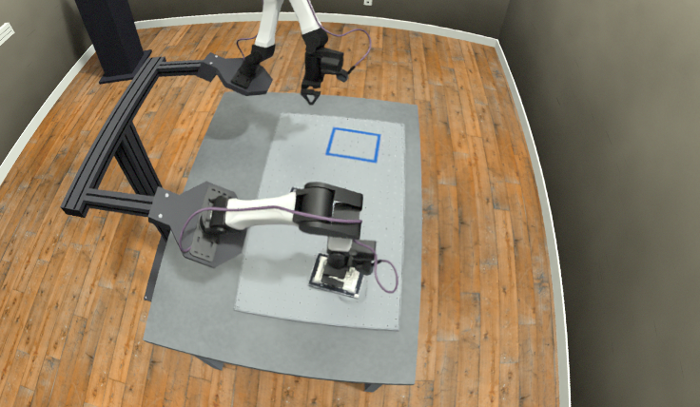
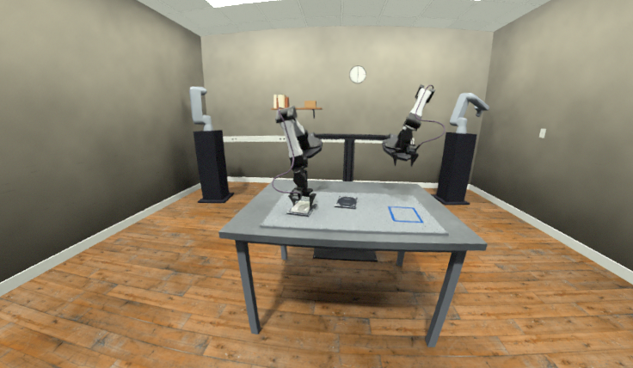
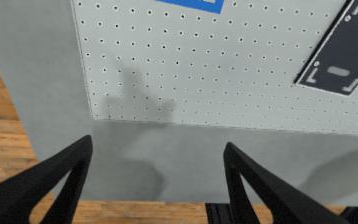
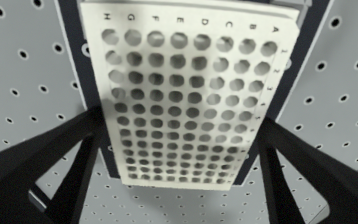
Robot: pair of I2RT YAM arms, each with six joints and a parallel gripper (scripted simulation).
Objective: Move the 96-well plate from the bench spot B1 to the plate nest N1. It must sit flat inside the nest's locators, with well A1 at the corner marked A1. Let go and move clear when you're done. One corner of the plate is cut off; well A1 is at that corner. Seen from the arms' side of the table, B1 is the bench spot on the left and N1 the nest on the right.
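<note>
The white 96-well plate is 1 cm below my right hand. From my right hand the other things lie so: dark nest 26 cm to the left, 10 cm behind, 2 cm below; then A1 label 19 cm to the left, 4 cm behind, 1 cm below.
</note>
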